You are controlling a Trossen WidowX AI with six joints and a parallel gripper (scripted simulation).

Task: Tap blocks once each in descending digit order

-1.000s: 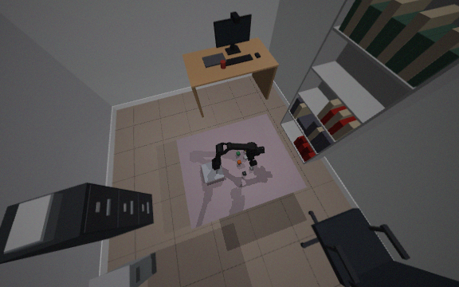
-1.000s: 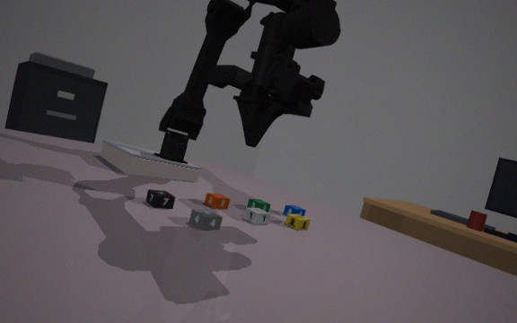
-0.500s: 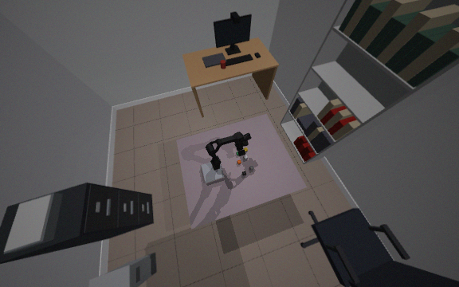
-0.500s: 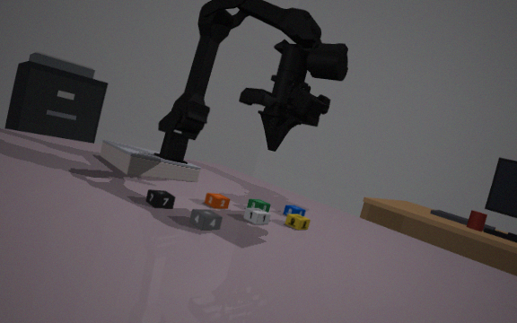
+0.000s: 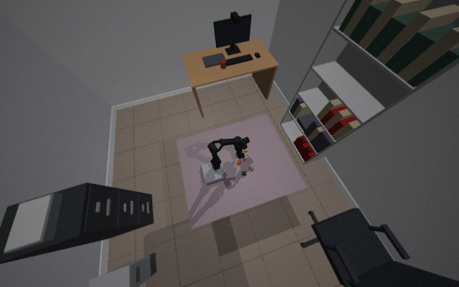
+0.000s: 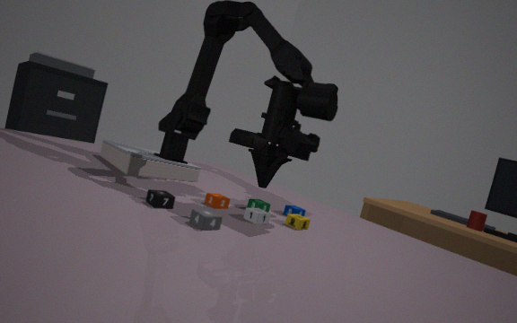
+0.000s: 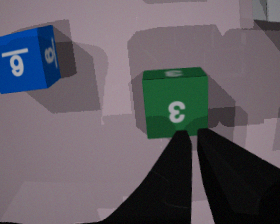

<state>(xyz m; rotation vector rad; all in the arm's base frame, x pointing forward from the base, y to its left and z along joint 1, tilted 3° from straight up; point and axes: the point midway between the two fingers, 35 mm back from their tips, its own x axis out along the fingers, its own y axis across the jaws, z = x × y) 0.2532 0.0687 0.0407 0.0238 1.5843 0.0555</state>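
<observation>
Now: gripper tip 4 cm above the green block. From my gripper tip the other things lie so: blue block 3 cm ahead, 8 cm to the left, 4 cm below; orange block 2 cm behind, 9 cm to the right, 4 cm below; white 1 block 6 cm ahead, 6 cm to the right, 4 cm below.
</observation>
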